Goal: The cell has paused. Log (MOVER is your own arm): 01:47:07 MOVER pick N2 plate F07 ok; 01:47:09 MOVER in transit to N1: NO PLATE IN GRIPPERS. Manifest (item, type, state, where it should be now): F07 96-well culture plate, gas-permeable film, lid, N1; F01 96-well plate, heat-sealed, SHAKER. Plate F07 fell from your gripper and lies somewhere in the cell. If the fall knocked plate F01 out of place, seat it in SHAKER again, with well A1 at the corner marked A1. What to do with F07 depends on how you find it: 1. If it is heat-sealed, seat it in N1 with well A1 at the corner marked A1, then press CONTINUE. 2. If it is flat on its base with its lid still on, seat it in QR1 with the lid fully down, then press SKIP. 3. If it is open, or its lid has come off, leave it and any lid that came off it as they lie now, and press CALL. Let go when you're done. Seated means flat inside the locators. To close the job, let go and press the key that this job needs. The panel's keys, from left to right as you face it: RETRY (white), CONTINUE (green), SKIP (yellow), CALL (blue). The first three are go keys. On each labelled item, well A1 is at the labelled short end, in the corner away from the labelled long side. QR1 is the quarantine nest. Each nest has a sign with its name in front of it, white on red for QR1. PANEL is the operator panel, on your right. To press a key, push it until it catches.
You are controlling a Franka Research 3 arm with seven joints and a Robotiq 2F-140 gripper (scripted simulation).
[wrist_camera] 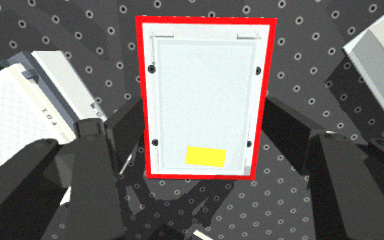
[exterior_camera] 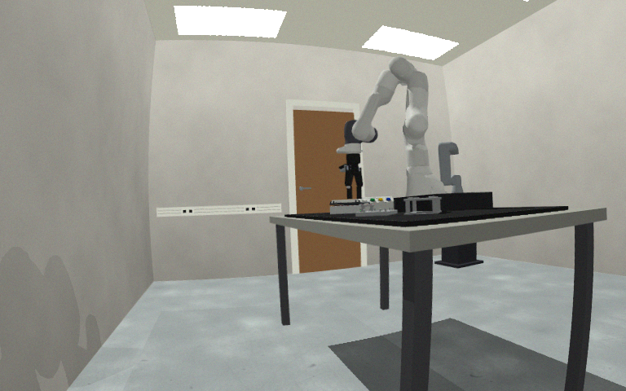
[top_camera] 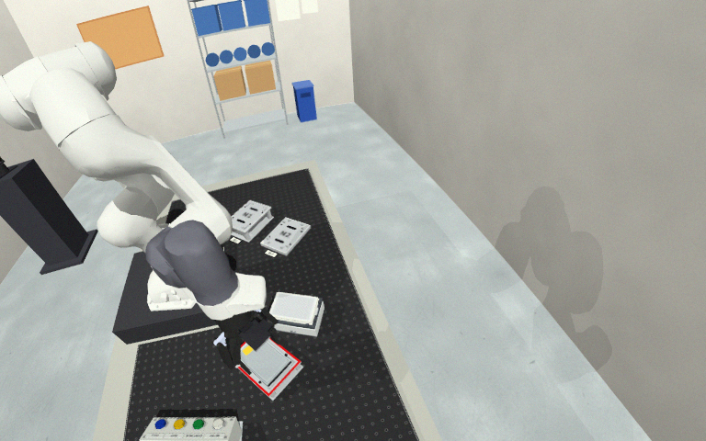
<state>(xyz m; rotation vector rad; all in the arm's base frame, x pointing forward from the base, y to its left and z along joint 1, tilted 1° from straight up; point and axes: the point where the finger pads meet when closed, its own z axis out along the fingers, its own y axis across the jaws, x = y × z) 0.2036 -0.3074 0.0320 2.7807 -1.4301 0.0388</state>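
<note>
The pale flat rectangular piece is 4 cm below my hand. The rest, counted from my hand: white 96-well plate: 11 cm ahead, 13 cm to the left, 3 cm below; then white retry key: 13 cm behind, 14 cm to the right, 3 cm below; then green continue key: 18 cm behind, 13 cm to the right, 3 cm below.
</note>
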